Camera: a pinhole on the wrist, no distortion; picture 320 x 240 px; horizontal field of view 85.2 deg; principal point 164.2 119.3 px. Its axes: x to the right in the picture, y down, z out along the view. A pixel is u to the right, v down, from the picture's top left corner.
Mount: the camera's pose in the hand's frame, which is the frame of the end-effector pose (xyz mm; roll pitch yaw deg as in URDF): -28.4 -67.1 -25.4 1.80 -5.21 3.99
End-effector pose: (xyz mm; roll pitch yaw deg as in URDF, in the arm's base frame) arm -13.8 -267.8 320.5 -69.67 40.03 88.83
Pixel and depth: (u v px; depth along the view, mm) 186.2 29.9 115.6
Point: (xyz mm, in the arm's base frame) -50.6 -184.1 450.0
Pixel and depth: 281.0 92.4 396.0
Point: -330.5 58.3 382.1
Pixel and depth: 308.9 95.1 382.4
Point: -326.1 89.2 337.3
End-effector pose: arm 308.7 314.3 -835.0 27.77 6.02 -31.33
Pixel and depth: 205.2 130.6 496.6
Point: 242.9 45.1 -437.6
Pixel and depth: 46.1 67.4 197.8
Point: 62.8 230.3 -744.2
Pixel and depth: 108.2 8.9 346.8
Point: -25.7 34.4 -694.8
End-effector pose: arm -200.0 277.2 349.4 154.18 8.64 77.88
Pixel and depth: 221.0 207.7 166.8
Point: -126.8 246.8 223.2
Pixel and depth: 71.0 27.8 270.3
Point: -353.4 75.6 77.5
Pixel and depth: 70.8 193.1 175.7
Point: -178.1 107.7 240.8
